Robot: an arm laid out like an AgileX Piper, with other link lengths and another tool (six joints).
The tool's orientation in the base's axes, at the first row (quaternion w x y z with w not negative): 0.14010, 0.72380, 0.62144, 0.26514
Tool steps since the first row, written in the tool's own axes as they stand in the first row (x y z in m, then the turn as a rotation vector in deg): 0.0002, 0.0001, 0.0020, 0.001, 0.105, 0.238; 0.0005, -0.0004, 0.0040, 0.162, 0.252, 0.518; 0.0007, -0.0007, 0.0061, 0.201, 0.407, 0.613; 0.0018, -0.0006, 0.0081, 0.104, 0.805, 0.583; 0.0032, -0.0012, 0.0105, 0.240, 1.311, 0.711; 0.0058, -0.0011, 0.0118, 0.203, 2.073, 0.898; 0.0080, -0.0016, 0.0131, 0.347, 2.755, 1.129; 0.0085, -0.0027, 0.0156, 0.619, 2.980, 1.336; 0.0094, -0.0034, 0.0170, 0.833, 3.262, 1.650; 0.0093, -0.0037, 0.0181, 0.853, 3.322, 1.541; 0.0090, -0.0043, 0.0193, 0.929, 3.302, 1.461
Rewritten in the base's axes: 0.0012, 0.0004, -0.0015, 0.220, 0.011, -0.139; 0.0019, 0.0011, -0.0034, 0.511, 0.176, -0.257; 0.0029, 0.0016, -0.0052, 0.695, 0.197, -0.244; 0.0042, 0.0029, -0.0066, 0.999, 0.024, -0.028; 0.0051, 0.0047, -0.0086, 1.500, 0.077, 0.165; 0.0062, 0.0074, -0.0090, 2.230, -0.079, 0.410; 0.0067, 0.0098, -0.0099, 2.934, -0.038, 0.613; 0.0072, 0.0108, -0.0124, 3.259, 0.211, 0.620; 0.0075, 0.0119, -0.0138, 3.685, 0.406, 0.558; 0.0079, 0.0120, -0.0149, 3.676, 0.400, 0.683; 0.0080, 0.0120, -0.0162, 3.621, 0.468, 0.754
